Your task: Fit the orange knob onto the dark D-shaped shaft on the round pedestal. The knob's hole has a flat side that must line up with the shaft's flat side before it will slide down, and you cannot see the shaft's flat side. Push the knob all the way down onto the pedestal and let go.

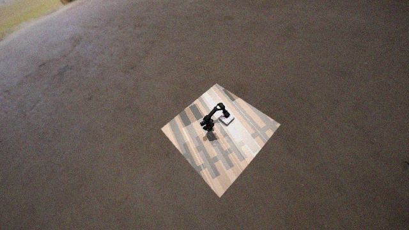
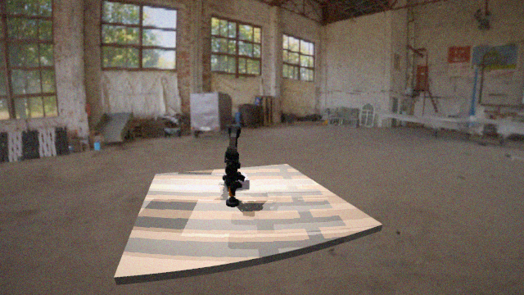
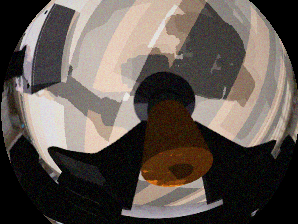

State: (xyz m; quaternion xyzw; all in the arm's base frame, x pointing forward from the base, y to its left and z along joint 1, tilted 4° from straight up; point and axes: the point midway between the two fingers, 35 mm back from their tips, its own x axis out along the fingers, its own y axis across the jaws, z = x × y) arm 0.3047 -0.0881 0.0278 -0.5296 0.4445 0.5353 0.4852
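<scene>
My gripper tip is now 2 cm below the orange knob. Round my gripper tip: dark round pedestal 4 cm below.
</scene>
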